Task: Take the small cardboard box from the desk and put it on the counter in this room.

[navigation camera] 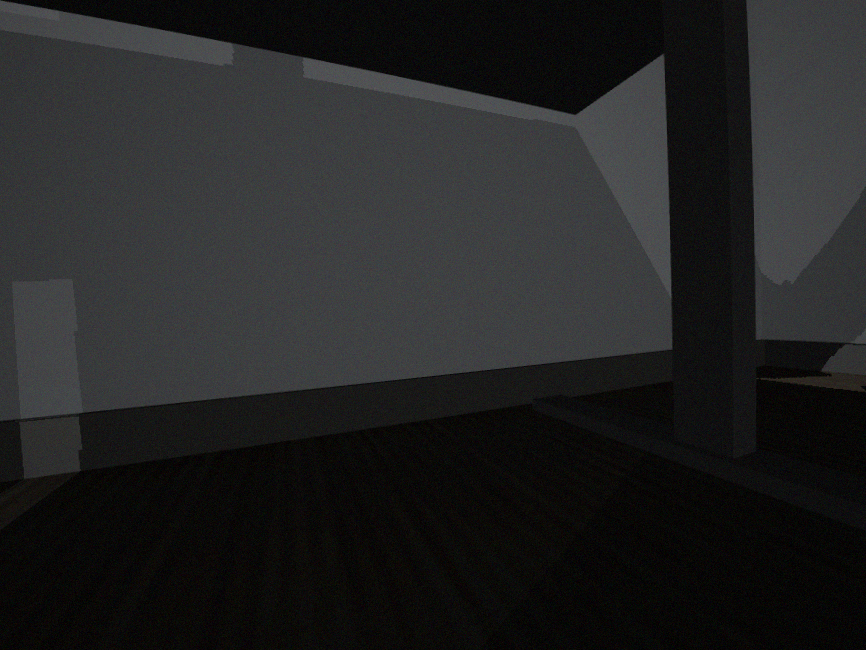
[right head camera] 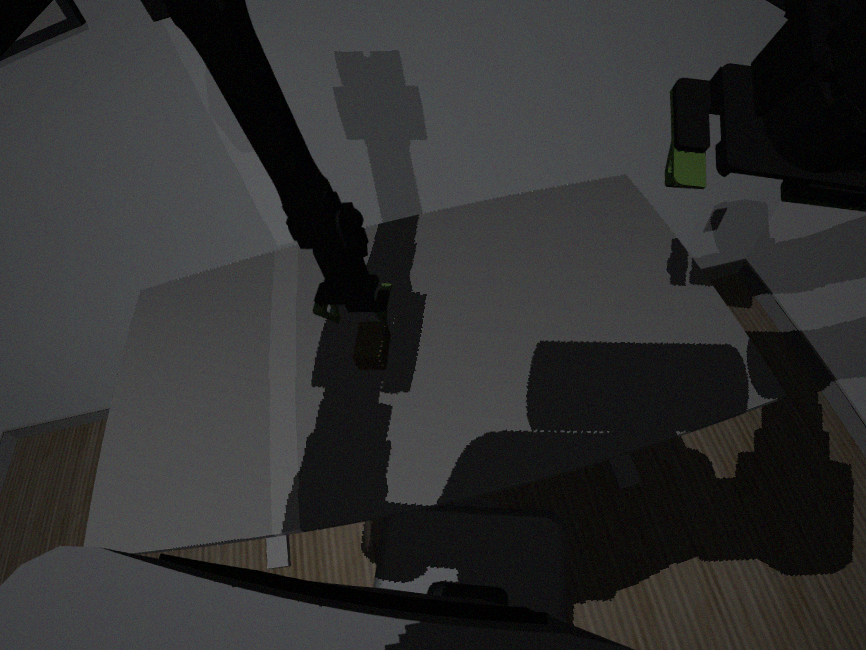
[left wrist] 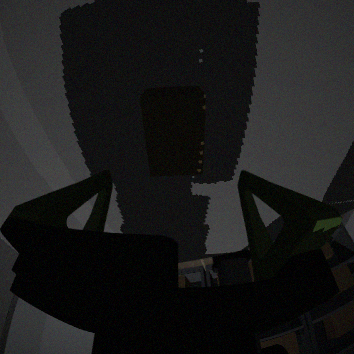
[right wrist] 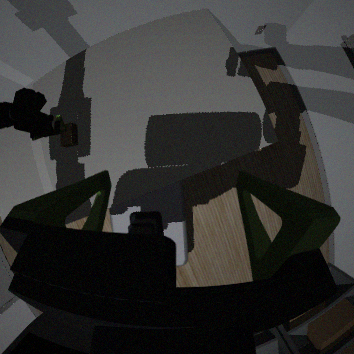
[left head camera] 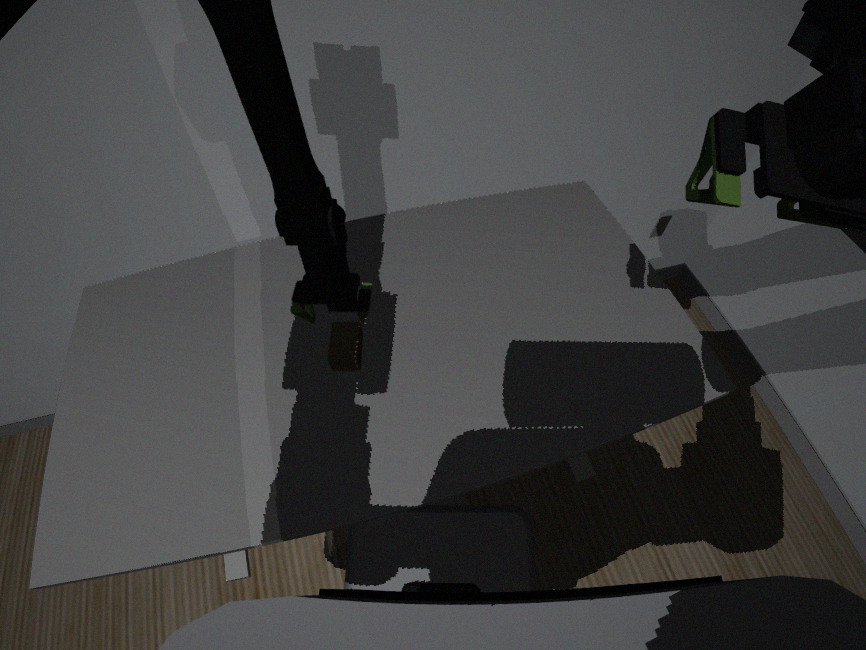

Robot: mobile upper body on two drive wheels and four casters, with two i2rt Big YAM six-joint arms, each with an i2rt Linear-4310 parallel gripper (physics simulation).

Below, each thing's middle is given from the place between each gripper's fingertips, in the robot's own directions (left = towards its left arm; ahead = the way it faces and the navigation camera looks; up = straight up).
Right now the small cardboard box (left head camera: 345,348) is 90 mm below my left hand.
Right now the small cardboard box is 55 cm below my right hand, 44 cm to the left of it and 18 cm ahead of it.
